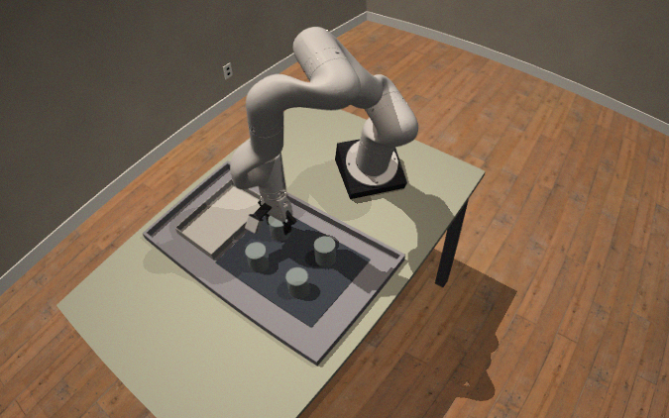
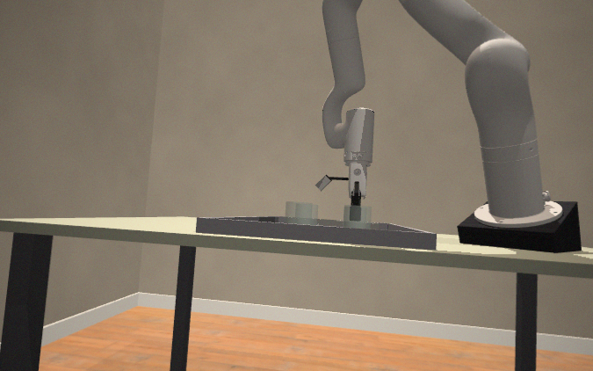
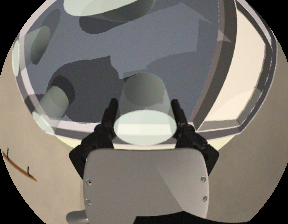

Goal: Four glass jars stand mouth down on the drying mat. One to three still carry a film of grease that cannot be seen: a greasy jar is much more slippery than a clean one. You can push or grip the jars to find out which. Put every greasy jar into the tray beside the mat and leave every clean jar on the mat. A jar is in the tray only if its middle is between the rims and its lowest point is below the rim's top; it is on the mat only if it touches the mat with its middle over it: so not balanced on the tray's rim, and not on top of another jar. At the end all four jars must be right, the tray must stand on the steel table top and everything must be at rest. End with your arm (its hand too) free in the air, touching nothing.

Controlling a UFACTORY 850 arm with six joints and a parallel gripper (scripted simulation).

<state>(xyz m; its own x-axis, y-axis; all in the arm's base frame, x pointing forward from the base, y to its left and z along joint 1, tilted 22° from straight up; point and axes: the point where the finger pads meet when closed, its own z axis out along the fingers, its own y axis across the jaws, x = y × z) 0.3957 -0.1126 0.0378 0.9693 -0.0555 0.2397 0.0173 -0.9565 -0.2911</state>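
Right now my hand is 8 cm short of the tray, 22 cm to the left of it and 4 cm above it. Also, from my hand: grey rimmed steel top (9 cm ahead, 5 cm below); then dark drying mat (7 cm ahead, 10 cm to the left, 5 cm below).
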